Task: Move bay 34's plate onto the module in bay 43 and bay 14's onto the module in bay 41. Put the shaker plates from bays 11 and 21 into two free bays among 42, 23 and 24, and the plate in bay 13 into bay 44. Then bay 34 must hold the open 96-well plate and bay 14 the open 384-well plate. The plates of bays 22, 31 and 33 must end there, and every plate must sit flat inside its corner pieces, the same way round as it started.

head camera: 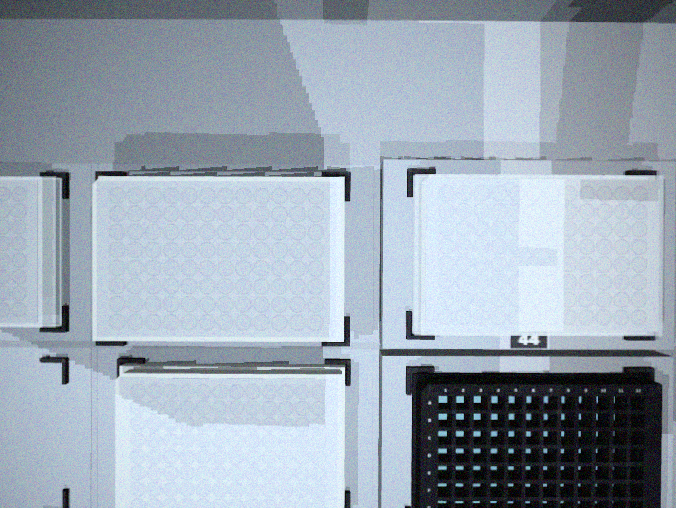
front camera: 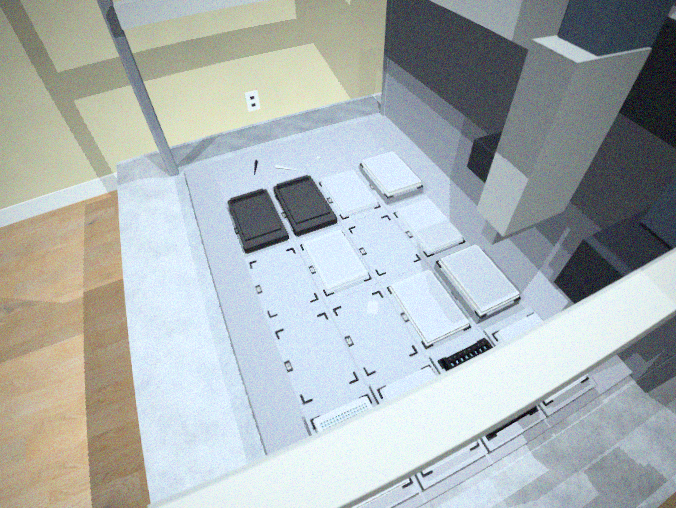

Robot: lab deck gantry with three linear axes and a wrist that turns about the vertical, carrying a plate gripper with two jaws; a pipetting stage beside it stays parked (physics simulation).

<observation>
A black 96-well plate shows in the head camera view and in the front camera view. One and the same spot on the black 96-well plate: [front camera: 484, 345] is [head camera: 438, 402].
</observation>
